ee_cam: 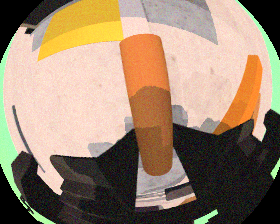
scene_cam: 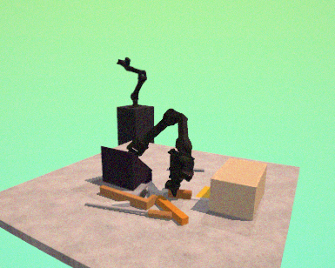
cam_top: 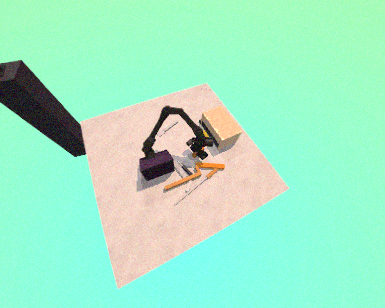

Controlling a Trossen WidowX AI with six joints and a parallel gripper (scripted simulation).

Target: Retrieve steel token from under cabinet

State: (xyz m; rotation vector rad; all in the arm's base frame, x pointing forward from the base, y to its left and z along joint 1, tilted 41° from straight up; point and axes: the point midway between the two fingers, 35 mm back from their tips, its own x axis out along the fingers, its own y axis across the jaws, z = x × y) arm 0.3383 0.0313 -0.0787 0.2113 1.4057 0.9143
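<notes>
The dark-handled tool is 13 cm behind my gripper tip and 8 cm to the right of it. The rest, counted from my gripper tip: orange bar: 13 cm to the right, 7 cm ahead, 1 cm above.
</notes>
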